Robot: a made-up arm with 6 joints.
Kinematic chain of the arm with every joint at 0, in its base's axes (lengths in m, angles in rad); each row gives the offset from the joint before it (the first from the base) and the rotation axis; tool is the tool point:
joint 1: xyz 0 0 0.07 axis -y
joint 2: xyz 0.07 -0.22 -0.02 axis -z
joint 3: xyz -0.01 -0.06 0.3 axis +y
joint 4: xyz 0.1 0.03 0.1 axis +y
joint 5: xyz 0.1 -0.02 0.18 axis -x
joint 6: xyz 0 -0.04 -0.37 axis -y
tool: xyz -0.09 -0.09 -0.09
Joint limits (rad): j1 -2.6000..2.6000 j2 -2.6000..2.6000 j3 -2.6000..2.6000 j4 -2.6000..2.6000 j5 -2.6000..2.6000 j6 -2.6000..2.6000
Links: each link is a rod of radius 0.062 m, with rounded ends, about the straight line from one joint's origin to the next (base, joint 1, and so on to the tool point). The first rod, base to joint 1, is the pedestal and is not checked.
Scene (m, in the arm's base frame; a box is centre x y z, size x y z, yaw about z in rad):
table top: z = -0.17
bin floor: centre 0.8 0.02 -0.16 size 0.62 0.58 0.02 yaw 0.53
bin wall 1: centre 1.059 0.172 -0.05 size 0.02 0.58 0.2 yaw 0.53
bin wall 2: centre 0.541 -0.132 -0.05 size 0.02 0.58 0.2 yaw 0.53
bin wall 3: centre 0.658 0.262 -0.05 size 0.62 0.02 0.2 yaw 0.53
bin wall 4: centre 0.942 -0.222 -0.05 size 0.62 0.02 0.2 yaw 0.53
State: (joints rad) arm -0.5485 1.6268 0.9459 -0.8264 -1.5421 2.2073
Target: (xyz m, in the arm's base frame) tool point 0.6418 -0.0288 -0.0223
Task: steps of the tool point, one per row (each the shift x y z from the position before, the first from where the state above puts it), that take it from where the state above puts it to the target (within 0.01 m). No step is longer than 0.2 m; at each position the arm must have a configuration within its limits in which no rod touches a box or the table.
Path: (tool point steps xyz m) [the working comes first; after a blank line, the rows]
Joints at the target: -0.6854 0.4611 0.9391 -0.8700 -1.6667 1.8949
Straight joint move there: touches bin wall 2, bin wall 4.

1: 0.1309 0.1210 0.0385
2: 0.0777 0.1633 0.0561
3: 0.0054 0.1718 0.0807
4: -0.0681 0.1399 0.1035
5: 0.0426 -0.0163 -0.0981
6: 0.0172 -0.0098 -0.1024
7: -0.0056 -0.0038 -0.1017
8: -0.0266 0.0018 -0.0981

